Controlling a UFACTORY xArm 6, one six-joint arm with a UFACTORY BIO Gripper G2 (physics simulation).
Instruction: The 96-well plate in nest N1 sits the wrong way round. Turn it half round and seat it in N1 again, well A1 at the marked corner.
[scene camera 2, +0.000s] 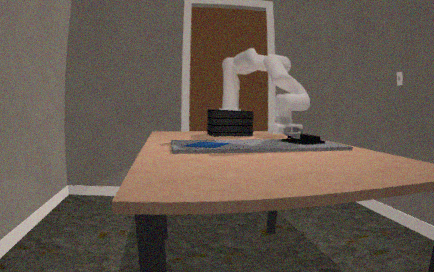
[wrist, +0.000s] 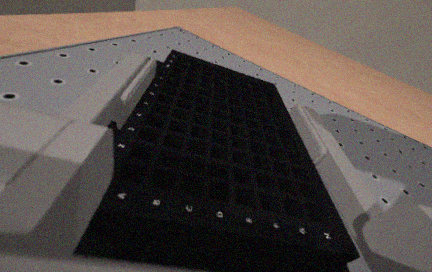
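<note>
The black 96-well plate (scene camera 2: 311, 138) (wrist: 215, 135) is between the fingers of my gripper (scene camera 2: 294, 135) (wrist: 225, 106), which is shut on its two long sides. In the wrist view the letters A to H run along the plate's near short edge, with A at the left, and the numbers run up its left side. In scene camera 2 the plate is low over or in the black nest (scene camera 2: 290, 141) at the right part of the grey board. I cannot tell whether it is fully seated. The nest's marked corner is hidden.
The grey perforated board (scene camera 2: 250, 147) (wrist: 37, 75) lies on the wooden table (scene camera 2: 250, 172) (wrist: 250, 37). A flat blue piece (scene camera 2: 206, 144) is on the board's left part. A black stacked block (scene camera 2: 230, 123) stands behind the board, near the arm's base.
</note>
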